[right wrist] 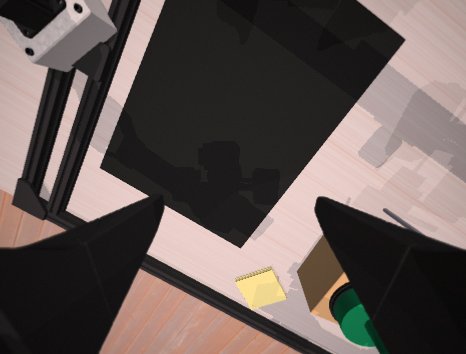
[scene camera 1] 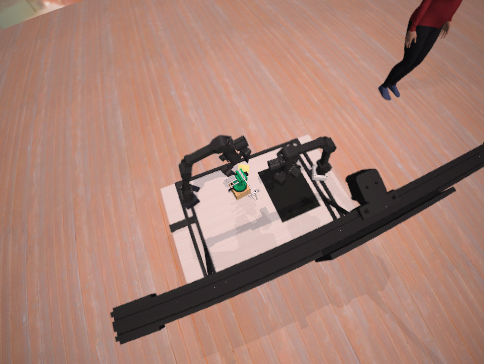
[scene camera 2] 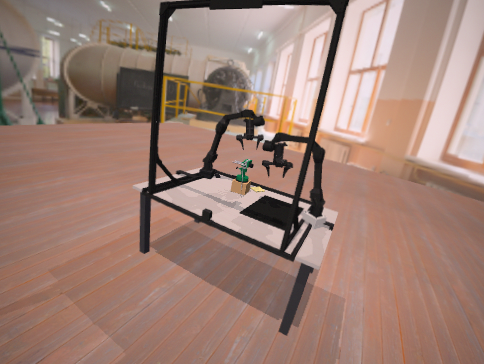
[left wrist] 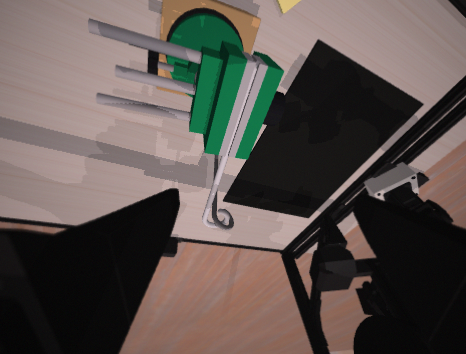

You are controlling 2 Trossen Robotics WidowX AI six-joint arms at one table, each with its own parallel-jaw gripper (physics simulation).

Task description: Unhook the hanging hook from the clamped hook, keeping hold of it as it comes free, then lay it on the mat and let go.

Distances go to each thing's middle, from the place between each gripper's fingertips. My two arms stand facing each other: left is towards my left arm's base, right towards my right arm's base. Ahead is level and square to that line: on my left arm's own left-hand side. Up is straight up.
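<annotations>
Black mat (scene camera 1: 293,197): my right gripper 20 mm past it, 50 mm to the left of it, 200 mm above it. Tan block (right wrist: 320,274): 40 mm ahead of my right hand, 280 mm to the left, 160 mm below.
Tan block: 280 mm below my left hand, 20 mm to the left of it. Black mat: 320 mm below my left hand, 310 mm to the right, 60 mm behind. By its middle, the tan block is nearer to my left hand than to my right gripper.
</annotations>
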